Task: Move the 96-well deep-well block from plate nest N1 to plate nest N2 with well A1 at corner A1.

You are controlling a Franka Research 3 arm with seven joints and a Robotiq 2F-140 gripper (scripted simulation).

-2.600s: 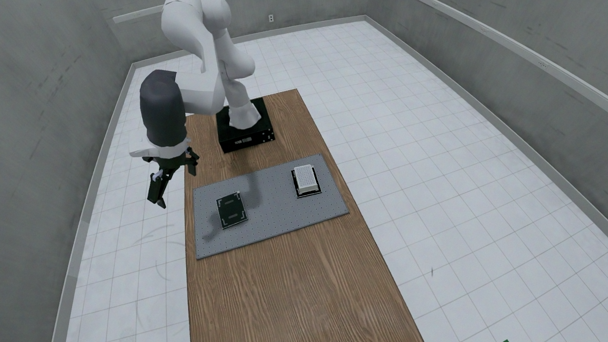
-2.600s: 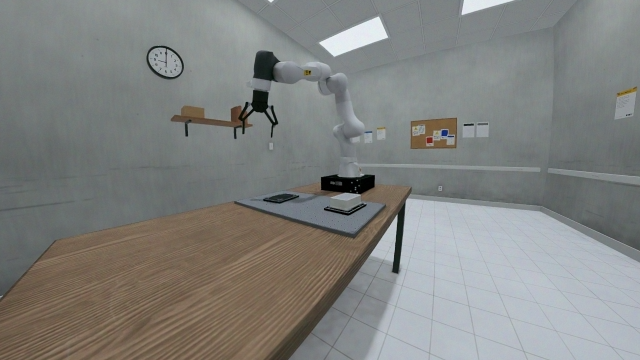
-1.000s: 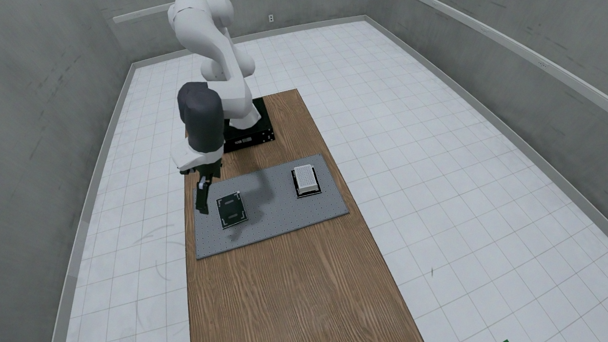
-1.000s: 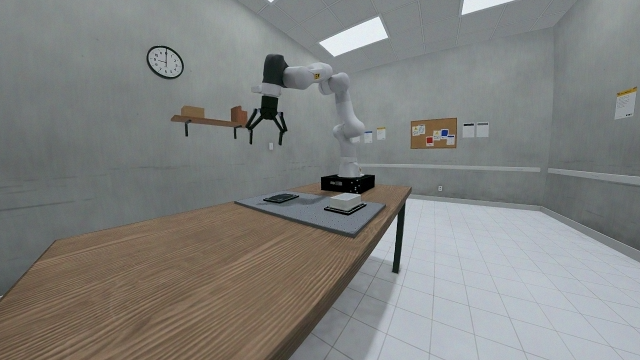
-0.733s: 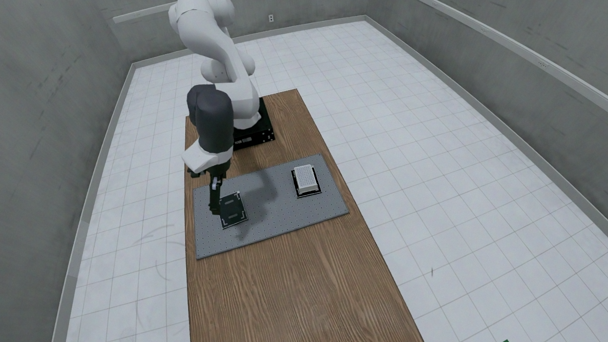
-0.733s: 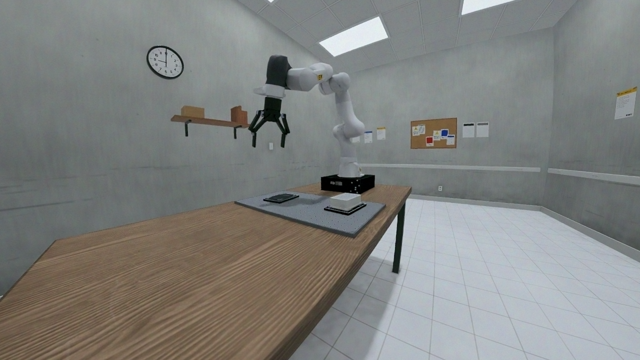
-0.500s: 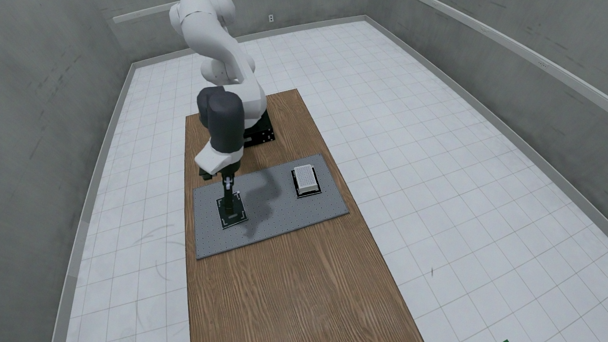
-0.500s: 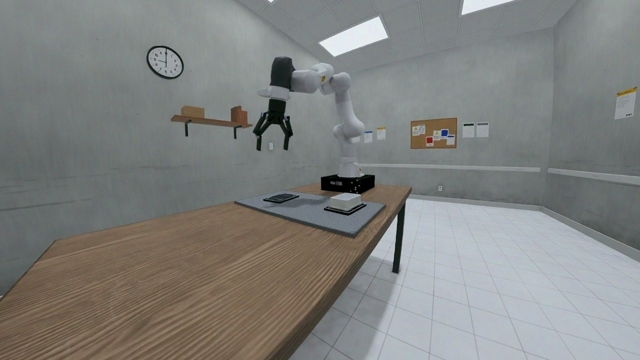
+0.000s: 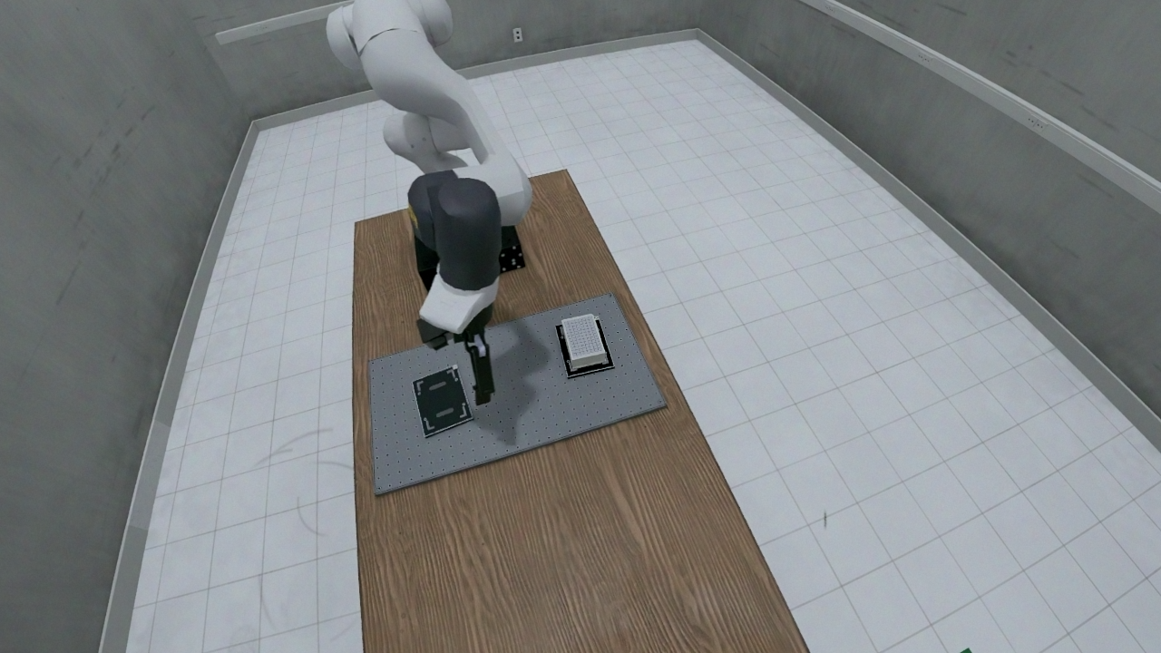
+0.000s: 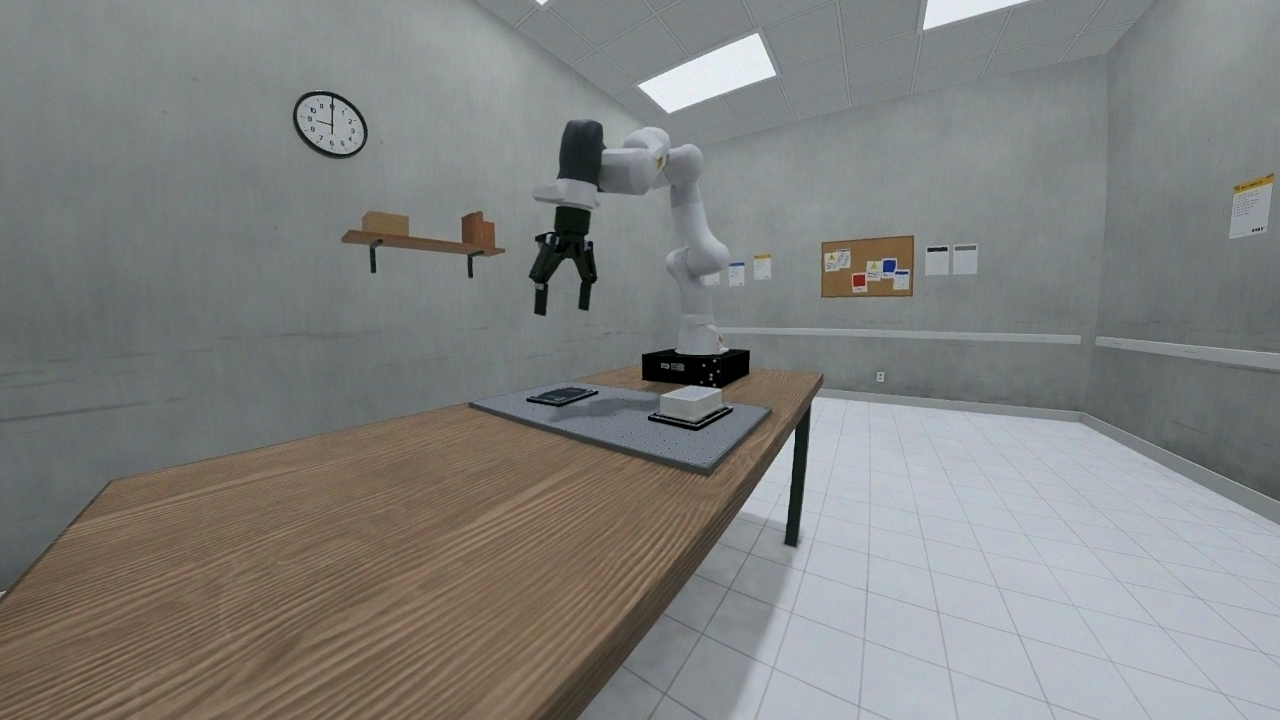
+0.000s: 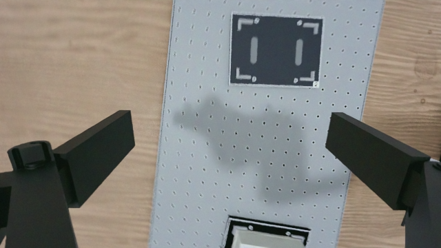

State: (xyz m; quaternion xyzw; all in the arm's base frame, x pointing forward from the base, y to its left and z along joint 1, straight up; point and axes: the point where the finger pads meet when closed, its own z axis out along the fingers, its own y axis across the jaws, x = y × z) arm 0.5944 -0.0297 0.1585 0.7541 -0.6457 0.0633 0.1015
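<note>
My gripper is now 250 mm to the right of the white 96-well deep-well block, 210 mm above it and 130 mm past it. Round my hand: plate nest N1 (250 mm to the left, 240 mm below, 130 mm behind); A1 mark (230 mm below, 170 mm behind, 80 mm to the right); plate nest N2 (240 mm below, 120 mm to the right, 90 mm behind).
</note>
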